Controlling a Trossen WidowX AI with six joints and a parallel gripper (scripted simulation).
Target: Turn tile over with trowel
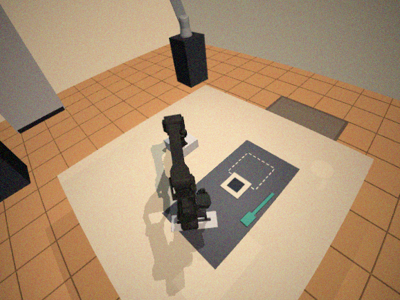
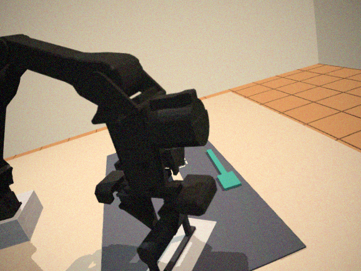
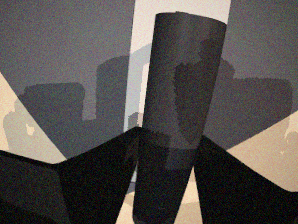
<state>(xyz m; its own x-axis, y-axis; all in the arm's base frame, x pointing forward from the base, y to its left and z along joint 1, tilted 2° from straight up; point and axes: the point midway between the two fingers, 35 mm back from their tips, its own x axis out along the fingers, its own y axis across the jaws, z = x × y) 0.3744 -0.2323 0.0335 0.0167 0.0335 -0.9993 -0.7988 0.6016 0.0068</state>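
The dark-handled float is 3 cm below my gripper tip, 2 cm to the left of it and 1 cm ahead of it. Round my gripper tip: white tile (27 cm to the left, 6 cm below, 1 cm ahead); teal trowel (23 cm to the left, 16 cm ahead, 6 cm below); grey mat (25 cm to the left, 8 cm below, 2 cm ahead).
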